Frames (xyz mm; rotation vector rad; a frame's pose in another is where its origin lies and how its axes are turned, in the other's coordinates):
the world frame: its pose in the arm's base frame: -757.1 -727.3 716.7 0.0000 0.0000 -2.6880
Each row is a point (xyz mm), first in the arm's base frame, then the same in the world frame.
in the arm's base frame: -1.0 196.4 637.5
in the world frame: -1084.4 -499.0 -79.2
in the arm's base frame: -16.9 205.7 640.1
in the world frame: -1074.2 -514.3 -76.6
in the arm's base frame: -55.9 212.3 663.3
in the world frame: -1042.0 -537.3 -53.4
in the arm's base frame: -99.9 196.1 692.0
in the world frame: -995.4 -542.0 -24.7
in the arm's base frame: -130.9 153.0 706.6
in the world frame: -948.6 -516.9 -10.1
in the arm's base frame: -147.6 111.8 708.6
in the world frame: -915.6 -487.2 -8.1
